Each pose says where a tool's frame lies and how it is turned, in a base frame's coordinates. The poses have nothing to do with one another.
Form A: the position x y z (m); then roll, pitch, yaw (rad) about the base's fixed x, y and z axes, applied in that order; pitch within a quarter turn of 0, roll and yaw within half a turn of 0.
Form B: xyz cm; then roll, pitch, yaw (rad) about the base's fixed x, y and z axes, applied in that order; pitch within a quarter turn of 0, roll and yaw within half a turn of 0. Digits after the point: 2 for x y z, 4 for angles.
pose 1, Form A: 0.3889, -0.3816, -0.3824, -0.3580, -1.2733, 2.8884
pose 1, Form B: 38.89, -38.16, -38.24, -0.3580, -1.2733, 2.8884
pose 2, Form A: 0.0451, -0.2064, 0.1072, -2.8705, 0.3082, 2.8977
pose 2, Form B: 4.51, -20.64, 10.72, -2.8705, 0.3082, 2.8977
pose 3, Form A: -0.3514, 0.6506, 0.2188, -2.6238, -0.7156, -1.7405
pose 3, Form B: -35.14, 65.06, 21.88, -2.6238, -0.7156, -1.7405
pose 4, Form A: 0.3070, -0.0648, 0.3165, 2.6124, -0.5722, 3.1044
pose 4, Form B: 30.70, -6.48, 31.65, 2.6124, -0.5722, 3.1044
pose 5, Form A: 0.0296, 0.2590, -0.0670, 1.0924, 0.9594, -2.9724
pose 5, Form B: 2.96, 25.90, -6.70, 1.0924, 0.9594, -2.9724
